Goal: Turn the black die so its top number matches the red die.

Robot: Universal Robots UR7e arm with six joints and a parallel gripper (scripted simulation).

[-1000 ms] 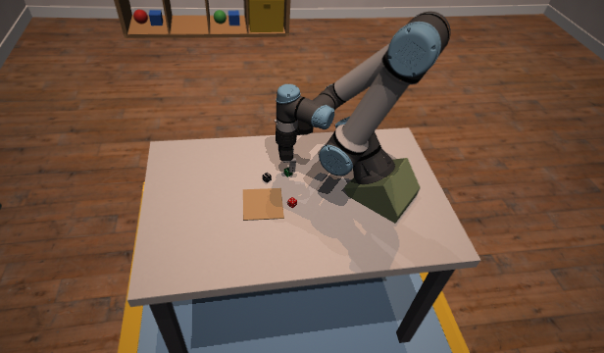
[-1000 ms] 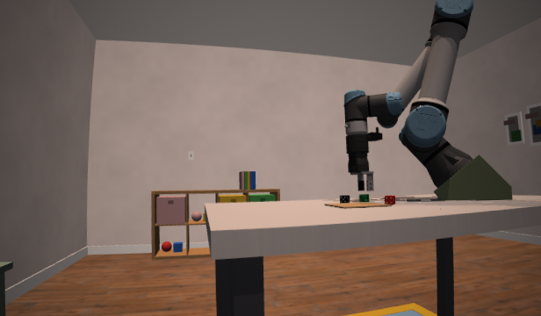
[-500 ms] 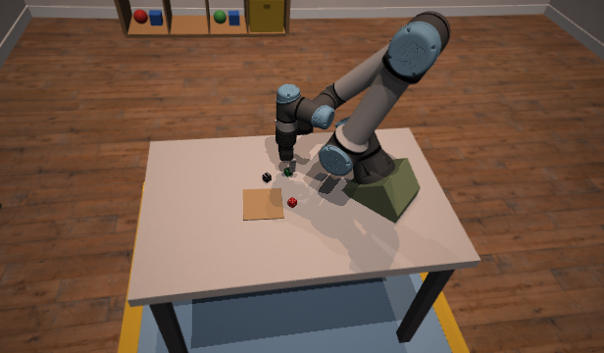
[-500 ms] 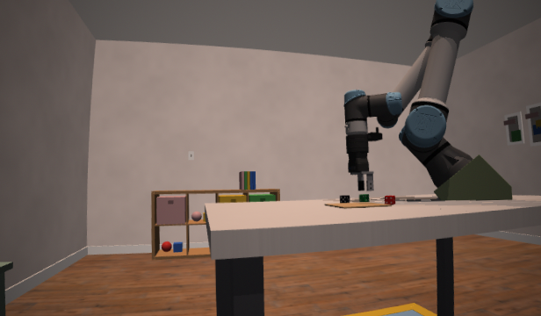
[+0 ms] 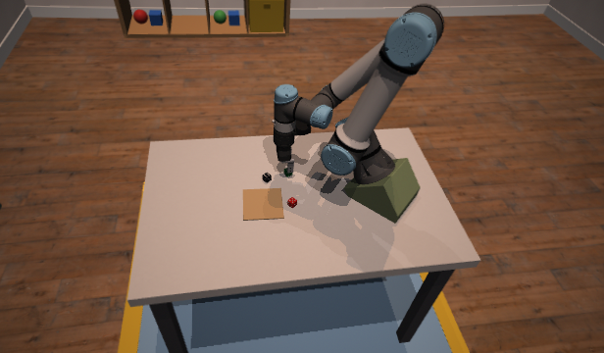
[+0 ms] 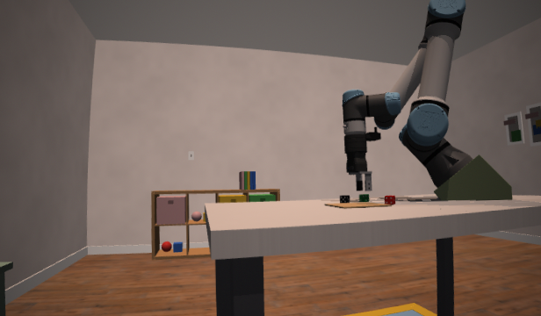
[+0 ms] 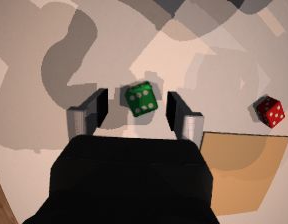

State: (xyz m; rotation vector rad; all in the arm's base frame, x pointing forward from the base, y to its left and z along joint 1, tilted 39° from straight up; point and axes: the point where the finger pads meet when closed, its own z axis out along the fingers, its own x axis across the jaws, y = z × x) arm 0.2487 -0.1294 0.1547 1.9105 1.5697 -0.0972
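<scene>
The green die lies 4 cm below my hand. Also, from my hand: red die (15 cm to the left, 6 cm ahead, 4 cm below); then tan mat (15 cm ahead, 10 cm to the left, 5 cm below); then black die (9 cm ahead, 4 cm below).
</scene>
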